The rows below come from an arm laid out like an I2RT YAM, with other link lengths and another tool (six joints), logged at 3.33 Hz.
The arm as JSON. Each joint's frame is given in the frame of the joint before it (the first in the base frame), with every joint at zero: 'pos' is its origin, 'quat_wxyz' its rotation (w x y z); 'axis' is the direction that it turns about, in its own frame. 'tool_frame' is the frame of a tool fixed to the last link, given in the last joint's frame.
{
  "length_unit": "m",
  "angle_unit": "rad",
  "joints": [
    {
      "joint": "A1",
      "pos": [
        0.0,
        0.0,
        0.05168
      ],
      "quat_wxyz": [
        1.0,
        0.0,
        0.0,
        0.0
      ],
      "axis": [
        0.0,
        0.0,
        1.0
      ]
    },
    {
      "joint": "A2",
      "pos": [
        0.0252,
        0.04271,
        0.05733
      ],
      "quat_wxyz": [
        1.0,
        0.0,
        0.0,
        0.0
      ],
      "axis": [
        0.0,
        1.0,
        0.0
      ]
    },
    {
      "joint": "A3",
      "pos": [
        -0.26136,
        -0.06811,
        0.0
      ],
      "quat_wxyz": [
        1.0,
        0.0,
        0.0,
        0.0
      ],
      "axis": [
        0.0,
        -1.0,
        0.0
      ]
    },
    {
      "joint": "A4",
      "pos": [
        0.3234,
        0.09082,
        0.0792
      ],
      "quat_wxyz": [
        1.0,
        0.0,
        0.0,
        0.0
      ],
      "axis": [
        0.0,
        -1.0,
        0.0
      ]
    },
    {
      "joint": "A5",
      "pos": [
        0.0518,
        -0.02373,
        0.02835
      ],
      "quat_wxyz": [
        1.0,
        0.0,
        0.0,
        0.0
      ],
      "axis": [
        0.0,
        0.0,
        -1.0
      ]
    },
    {
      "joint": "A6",
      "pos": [
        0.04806,
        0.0,
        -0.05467
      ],
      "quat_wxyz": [
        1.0,
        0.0,
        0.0,
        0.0
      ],
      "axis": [
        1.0,
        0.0,
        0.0
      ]
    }
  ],
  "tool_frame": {
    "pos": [
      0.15,
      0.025,
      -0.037
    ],
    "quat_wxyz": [
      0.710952,
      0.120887,
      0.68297,
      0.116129
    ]
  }
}
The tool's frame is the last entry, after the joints.
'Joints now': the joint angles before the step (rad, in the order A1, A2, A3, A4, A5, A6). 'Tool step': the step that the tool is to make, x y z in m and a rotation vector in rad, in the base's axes. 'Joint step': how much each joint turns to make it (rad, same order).
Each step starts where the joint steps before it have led.
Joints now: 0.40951 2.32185 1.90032 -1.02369 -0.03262 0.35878
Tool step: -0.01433 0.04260 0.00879 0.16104 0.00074 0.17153
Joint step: 0.03089 -0.00114 0.00191 0.04920 -0.16670 -0.11751
